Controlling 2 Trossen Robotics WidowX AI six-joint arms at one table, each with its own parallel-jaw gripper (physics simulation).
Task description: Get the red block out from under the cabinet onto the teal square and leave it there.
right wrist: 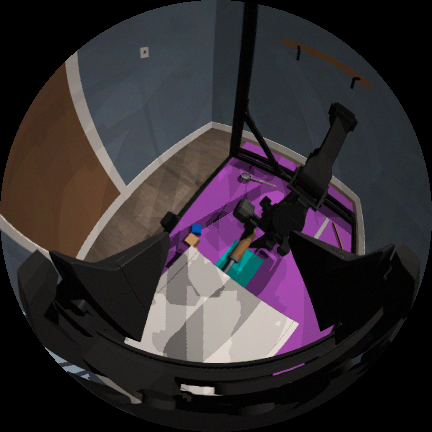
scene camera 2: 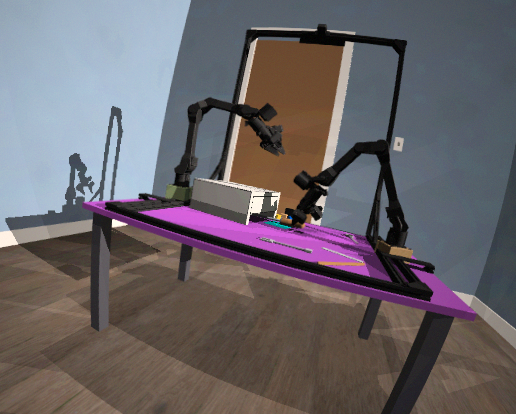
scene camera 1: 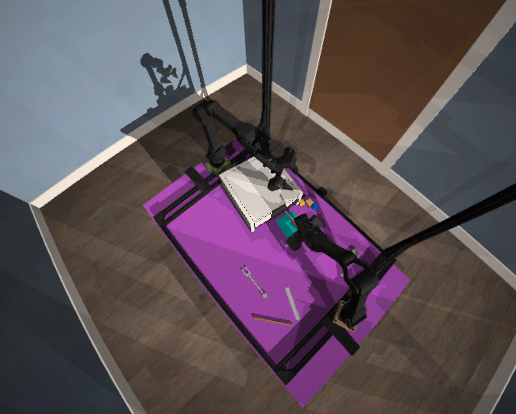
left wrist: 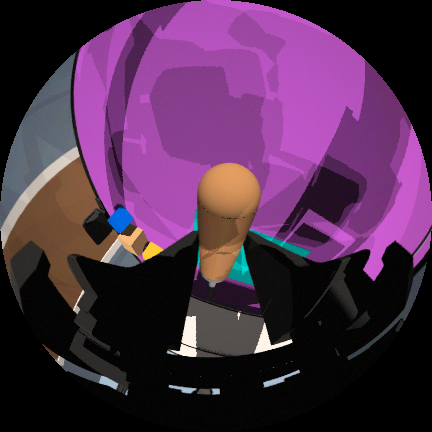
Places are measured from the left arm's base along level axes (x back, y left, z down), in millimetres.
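Where they show: left gripper, fingertip midpoint: (right wrist: 244, 242) (scene camera 2: 293, 223) (left wrist: 220, 236); right gripper, fingertip midpoint: (right wrist: 231, 237) (scene camera 2: 281, 154) (scene camera 1: 295, 180); left arm's base at its link origin: (scene camera 2: 395, 244) (scene camera 1: 347, 316); right arm's base at its link origin: (scene camera 2: 180, 186) (scene camera 1: 217, 161).
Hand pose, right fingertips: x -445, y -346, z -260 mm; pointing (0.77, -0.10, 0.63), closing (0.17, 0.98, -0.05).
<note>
Each offset is from my right fingertips to the centre of the thing. "pt": to the spot under its first point.
The white cabinet @(dx -165, dy -11, dz +244 mm) (scene camera 1: 260, 192) (scene camera 2: 220, 196) (left wrist: 230, 325) (right wrist: 210, 310) stands on the purple table. The red block does not show in any view; the cabinet's inside is dark or hidden. The teal square @(pt dx +35, dy +86, dz +311 mm) (scene camera 1: 286, 227) (left wrist: 295, 248) (right wrist: 252, 272) lies before the cabinet's opening. A tool with a wooden handle @(dx -33, dy +37, dz +299 mm) (left wrist: 228, 200) (right wrist: 243, 247) lies over the square, its grey metal shaft @(pt dx +31, dy +35, dz +292 mm) (right wrist: 231, 265) pointing at the cabinet. My left gripper (scene camera 1: 296, 231) (left wrist: 220, 236) is shut on the handle, a finger on each side. My right gripper (scene camera 1: 280, 186) (scene camera 2: 281, 151) is open and empty, high above the cabinet.
Yellow @(dx +47, dy -70, dz +299 mm) (scene camera 1: 302, 203) (left wrist: 152, 251), tan @(dx +84, dy -85, dz +297 mm) (scene camera 1: 310, 202) (left wrist: 132, 240) (right wrist: 191, 240) and blue @(dx +121, dy -81, dz +299 mm) (scene camera 1: 315, 206) (left wrist: 120, 220) (right wrist: 196, 229) blocks lie near the cabinet's corner. A fork-like tool @(dx +19, dy +399, dz +308 mm) (scene camera 1: 256, 284), a pale strip @(dx +213, dy +402, dz +311 mm) (scene camera 1: 292, 303), a thin wooden stick @(dx +171, dy +511, dz +308 mm) (scene camera 1: 272, 320) and a spoon-like tool @(pt dx +385, dy +56, dz +311 mm) (right wrist: 245, 177) lie farther off.
</note>
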